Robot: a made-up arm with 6 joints.
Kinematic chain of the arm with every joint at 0, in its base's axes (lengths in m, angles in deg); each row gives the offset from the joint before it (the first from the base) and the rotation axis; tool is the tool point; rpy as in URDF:
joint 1: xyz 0 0 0.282 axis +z
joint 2: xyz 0 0 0 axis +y
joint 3: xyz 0.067 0 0.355 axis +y
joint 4: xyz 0.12 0 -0.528 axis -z
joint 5: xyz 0 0 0 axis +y
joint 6: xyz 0.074 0 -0.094 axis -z
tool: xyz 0 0 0 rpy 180 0 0
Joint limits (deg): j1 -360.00..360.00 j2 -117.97..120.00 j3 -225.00..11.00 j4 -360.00..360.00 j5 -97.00..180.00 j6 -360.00..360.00
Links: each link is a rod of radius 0.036 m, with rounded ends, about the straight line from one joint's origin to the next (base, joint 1, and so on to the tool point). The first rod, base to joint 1, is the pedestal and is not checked.
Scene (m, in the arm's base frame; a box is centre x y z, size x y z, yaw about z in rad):
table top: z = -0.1
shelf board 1: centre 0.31 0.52 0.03 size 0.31 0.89 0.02 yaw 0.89
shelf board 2: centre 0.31 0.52 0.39 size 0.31 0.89 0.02 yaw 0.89
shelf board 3: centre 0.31 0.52 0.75 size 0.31 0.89 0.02 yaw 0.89
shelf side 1: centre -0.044 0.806 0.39 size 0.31 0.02 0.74 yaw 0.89
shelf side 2: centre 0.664 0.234 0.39 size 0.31 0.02 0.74 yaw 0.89
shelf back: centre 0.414 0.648 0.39 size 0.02 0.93 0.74 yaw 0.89
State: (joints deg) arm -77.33 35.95 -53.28 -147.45 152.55 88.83
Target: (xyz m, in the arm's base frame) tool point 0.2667 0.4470 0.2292
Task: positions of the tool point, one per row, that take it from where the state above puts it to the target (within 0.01 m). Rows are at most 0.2 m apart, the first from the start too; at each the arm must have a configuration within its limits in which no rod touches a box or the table.
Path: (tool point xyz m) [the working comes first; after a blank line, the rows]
Joints at the target: 60.73 18.94 -36.79 -171.35 166.49 88.83
Straight joint move there: touches shelf side 2.

1: 0.2176 -0.5451 0.1504
2: 0.3335 -0.4528 0.1636
3: 0.4171 -0.3375 0.1757
4: 0.4645 -0.2100 0.1868
5: 0.4750 -0.0809 0.1968
6: 0.4513 0.0397 0.2056
7: 0.3984 0.1429 0.2133
8: 0.3239 0.2223 0.2198
9: 0.2362 0.2737 0.2251
10: 0.1446 0.2963 0.2292
11: 0.2032 0.3761 0.2308
12: 0.2667 0.4470 0.2292

